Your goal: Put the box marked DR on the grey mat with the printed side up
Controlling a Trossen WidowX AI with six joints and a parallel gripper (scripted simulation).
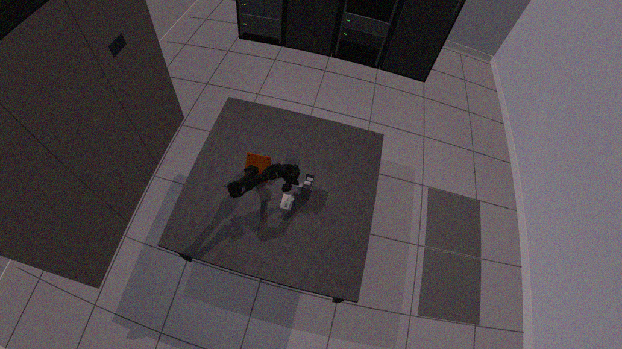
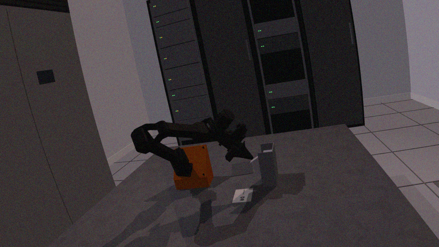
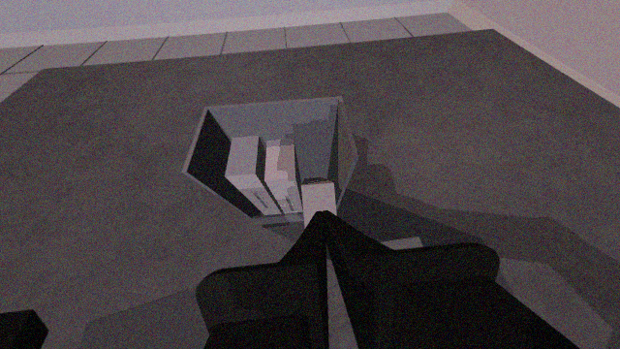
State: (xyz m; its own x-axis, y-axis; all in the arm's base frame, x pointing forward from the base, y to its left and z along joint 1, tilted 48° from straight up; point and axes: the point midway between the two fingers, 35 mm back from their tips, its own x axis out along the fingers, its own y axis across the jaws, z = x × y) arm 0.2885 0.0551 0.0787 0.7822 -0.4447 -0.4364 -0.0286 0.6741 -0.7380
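Now: the white box 30 mm ahead of my gripper tip, 10 mm to the left of it and 60 mm below it. Also, from my gripper tip: grey mat (100 mm behind, 180 mm to the left, 120 mm below).
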